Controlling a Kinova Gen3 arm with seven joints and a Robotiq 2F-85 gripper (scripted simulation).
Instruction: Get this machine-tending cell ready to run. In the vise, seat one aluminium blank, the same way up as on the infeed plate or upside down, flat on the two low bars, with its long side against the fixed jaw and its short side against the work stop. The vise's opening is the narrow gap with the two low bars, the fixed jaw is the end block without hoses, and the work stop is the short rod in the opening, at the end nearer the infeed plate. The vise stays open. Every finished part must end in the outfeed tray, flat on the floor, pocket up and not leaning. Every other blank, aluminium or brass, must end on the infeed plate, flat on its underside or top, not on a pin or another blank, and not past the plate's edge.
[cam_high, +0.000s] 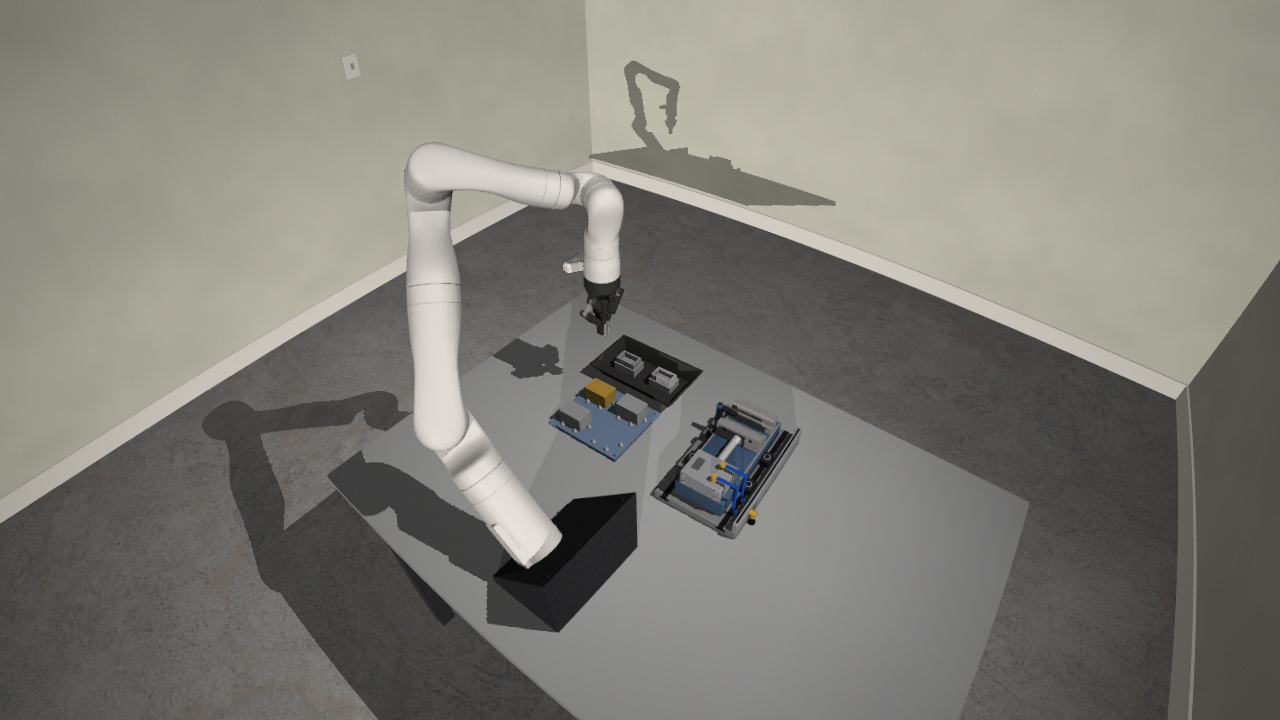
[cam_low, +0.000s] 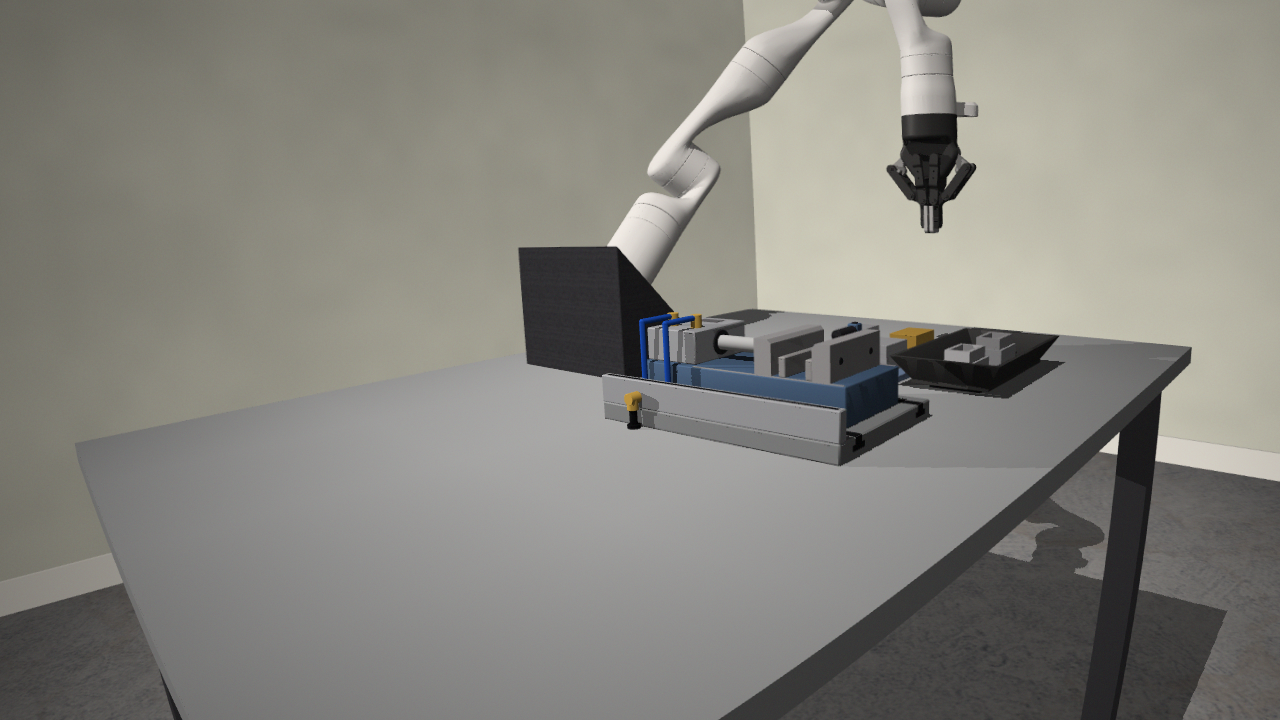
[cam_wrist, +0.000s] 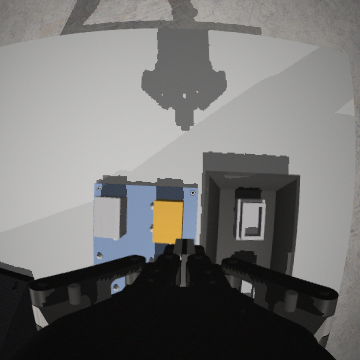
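The aluminium blank is 170 mm below my hand, 120 mm behind it and 20 mm to the right of it. Round my hand: brass blank (170 mm below, 30 mm behind, 10 mm to the right).
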